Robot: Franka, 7 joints.
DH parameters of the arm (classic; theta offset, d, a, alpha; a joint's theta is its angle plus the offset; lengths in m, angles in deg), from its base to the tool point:
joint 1: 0 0.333 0 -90
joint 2: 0 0 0 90
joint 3: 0 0.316 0.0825 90
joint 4: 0 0 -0.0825 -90
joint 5: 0 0.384 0 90
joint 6: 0 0 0.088 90
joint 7: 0 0.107 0 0
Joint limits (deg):
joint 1: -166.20..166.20
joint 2: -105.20..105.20
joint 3: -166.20..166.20
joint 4: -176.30..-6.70
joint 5: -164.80..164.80
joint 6: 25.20..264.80
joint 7: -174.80..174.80
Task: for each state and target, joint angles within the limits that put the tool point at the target. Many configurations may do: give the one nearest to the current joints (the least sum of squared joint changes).
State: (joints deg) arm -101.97 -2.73 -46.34 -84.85 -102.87 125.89 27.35
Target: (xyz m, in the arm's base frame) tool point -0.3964 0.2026 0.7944
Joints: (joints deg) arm -132.73 -46.26 -40.72 -109.27 -98.11 117.72 27.35
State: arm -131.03 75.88 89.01 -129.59 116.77 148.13 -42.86
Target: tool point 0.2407 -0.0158 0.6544
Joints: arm -121.74 91.07 143.79 -155.15 114.66 132.94 -42.86
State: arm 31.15 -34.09 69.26 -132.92 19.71 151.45 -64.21
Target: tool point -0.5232 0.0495 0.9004
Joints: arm 59.94 -51.73 58.76 -81.43 18.71 163.09 -64.21
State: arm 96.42 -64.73 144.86 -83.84 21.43 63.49 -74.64
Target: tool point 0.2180 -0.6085 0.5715
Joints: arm 119.57 -28.77 157.97 -56.83 28.38 65.18 -74.64
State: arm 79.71 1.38 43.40 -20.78 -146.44 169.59 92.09
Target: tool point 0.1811 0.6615 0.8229
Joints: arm 60.52 37.16 31.19 -28.49 -147.60 158.14 92.09
